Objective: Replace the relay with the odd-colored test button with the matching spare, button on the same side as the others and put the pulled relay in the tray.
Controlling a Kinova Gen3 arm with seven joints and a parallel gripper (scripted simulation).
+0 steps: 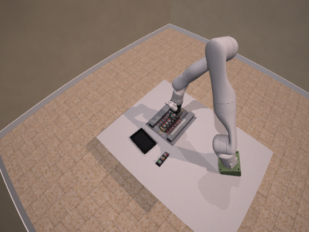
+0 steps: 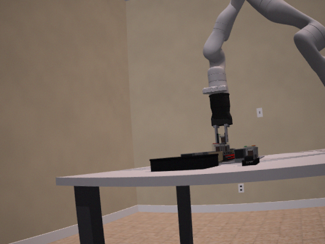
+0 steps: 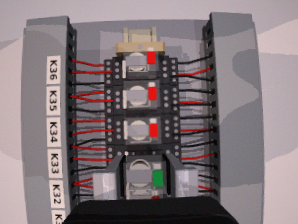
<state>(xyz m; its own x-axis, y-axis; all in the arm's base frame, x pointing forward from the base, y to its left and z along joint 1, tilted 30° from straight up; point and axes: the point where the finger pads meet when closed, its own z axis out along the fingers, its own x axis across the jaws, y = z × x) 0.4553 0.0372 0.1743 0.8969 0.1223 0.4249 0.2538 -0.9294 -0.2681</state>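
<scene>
The black tray lies 30 mm behind my hand, 270 mm to the left of it and 70 mm below it. From my hand the other things lie so: spare holder (210 mm behind, 220 mm to the left, 80 mm below); then relay panel (10 mm to the right, 90 mm below); then red wiring (50 mm behind, 70 mm below).
</scene>
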